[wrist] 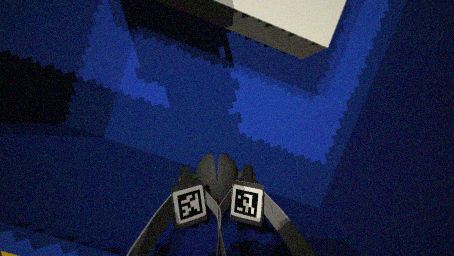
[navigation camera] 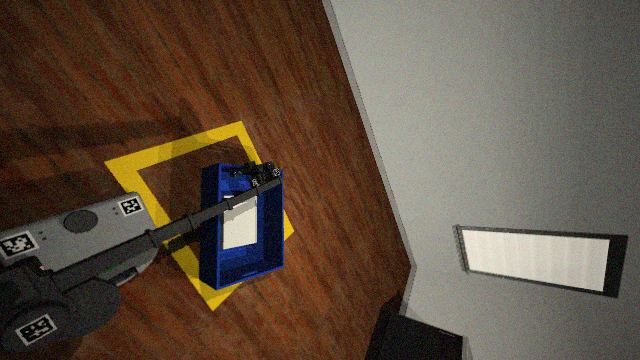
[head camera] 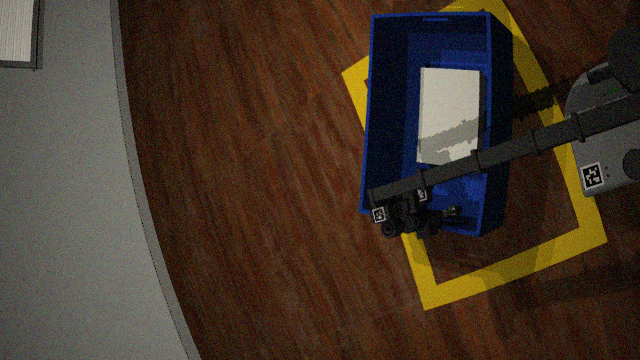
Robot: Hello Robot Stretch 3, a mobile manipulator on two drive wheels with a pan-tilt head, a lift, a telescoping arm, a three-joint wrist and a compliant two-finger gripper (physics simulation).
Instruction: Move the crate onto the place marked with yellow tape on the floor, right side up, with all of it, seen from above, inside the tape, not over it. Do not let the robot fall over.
Path:
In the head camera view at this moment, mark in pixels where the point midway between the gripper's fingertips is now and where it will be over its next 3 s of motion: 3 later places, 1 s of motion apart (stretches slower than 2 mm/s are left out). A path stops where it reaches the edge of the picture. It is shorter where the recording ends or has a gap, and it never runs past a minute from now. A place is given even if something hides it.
My gripper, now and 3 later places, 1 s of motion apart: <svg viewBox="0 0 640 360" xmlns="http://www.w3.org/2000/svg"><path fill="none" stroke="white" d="M456 210L460 231L465 263L469 293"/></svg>

